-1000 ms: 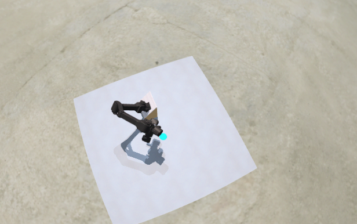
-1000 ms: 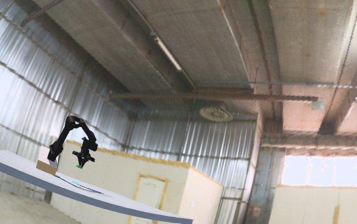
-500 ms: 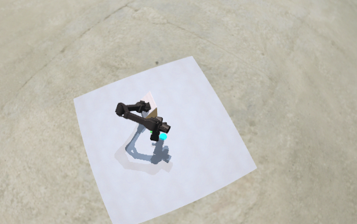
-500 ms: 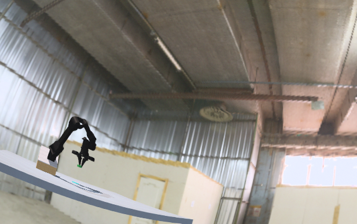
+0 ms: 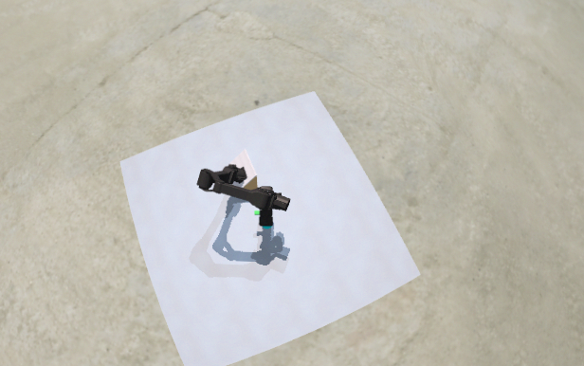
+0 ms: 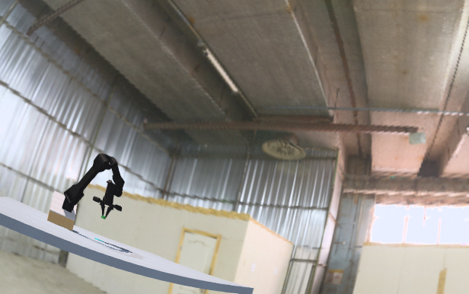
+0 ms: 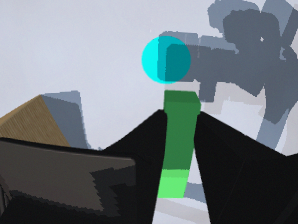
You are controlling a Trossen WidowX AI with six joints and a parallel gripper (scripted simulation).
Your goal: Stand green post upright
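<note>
The cyan circle lies 140 mm below my gripper tip. Round my gripper tip: green post 10 mm behind, 20 mm to the right.
</note>
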